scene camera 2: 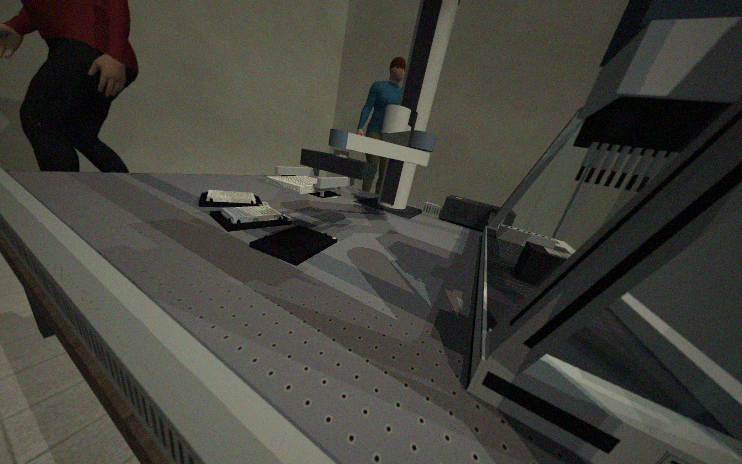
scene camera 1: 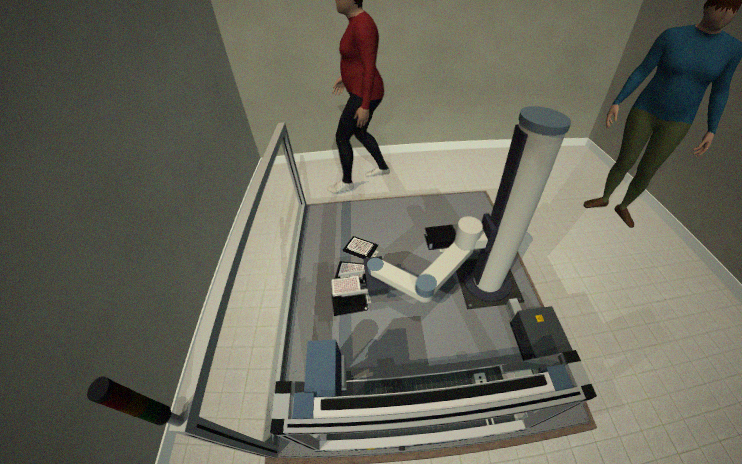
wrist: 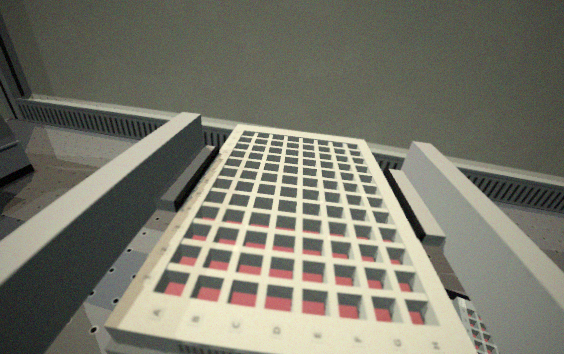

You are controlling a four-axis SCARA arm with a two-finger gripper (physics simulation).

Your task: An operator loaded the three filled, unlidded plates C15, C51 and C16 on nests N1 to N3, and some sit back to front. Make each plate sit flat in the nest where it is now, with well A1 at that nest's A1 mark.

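Note:
My gripper is shut on a white, unlidded plate with red-filled wells. It holds the plate above the deck, and in the scene camera 1 view the plate overlaps the far edge of the empty black nest. Row letters A to H run along the plate's near edge in the wrist view. A second plate rests on the middle nest, partly hidden in scene camera 1. A third plate rests on the farthest nest. Plate names and A1 marks are not readable.
A black stand is near the arm's column. A blue box and a framed machine stand at the near side. A glass panel frame borders the left. Two people stand beyond the table.

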